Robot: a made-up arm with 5 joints.
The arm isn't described. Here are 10 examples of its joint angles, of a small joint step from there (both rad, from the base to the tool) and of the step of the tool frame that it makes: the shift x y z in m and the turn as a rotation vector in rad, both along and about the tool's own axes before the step.
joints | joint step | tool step
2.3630 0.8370 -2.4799 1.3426 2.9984 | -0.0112 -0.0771 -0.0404 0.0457 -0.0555 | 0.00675 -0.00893 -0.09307 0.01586 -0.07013 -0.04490
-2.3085 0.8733 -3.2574 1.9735 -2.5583 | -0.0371 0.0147 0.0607 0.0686 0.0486 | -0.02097 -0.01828 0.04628 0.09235 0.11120 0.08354
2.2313 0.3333 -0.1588 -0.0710 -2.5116 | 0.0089 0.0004 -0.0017 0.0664 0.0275 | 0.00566 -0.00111 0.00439 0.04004 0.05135 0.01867
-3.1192 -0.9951 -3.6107 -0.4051 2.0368 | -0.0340 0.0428 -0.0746 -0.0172 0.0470 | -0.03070 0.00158 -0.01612 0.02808 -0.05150 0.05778
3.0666 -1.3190 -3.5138 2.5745 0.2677 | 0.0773 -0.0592 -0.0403 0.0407 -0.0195 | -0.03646 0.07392 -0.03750 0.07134 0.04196 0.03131
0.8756 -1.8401 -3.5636 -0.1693 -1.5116 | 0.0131 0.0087 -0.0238 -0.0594 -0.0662 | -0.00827 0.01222 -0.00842 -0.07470 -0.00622 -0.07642
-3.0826 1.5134 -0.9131 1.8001 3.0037 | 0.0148 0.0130 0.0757 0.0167 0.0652 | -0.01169 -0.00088 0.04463 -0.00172 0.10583 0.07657
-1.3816 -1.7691 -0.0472 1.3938 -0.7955 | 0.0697 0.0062 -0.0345 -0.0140 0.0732 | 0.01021 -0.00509 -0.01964 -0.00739 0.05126 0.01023
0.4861 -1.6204 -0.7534 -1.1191 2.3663 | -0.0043 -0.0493 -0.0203 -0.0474 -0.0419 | -0.03033 -0.02815 0.00044 0.08243 -0.08306 -0.04580
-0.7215 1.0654 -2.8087 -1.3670 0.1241 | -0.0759 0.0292 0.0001 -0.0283 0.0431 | -0.00018 0.05920 -0.02423 -0.00253 -0.00064 -0.03276
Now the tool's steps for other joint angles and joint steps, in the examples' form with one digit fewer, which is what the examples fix.
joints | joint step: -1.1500 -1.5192 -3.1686 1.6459 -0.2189 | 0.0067 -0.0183 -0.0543 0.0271 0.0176
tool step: -0.0082 0.0046 -0.0448 -0.0090 0.0446 0.0243
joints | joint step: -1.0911 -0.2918 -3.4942 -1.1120 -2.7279 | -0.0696 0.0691 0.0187 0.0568 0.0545
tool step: 0.0463 0.0142 -0.0540 -0.0009 0.1603 0.0623
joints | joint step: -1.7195 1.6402 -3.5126 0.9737 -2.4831 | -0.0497 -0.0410 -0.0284 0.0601 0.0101
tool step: -0.0485 -0.0198 -0.0412 0.0250 -0.0314 0.0409
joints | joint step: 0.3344 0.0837 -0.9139 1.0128 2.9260 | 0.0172 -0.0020 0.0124 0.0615 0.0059
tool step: 0.0069 0.0118 0.0097 -0.0115 0.0711 -0.0109
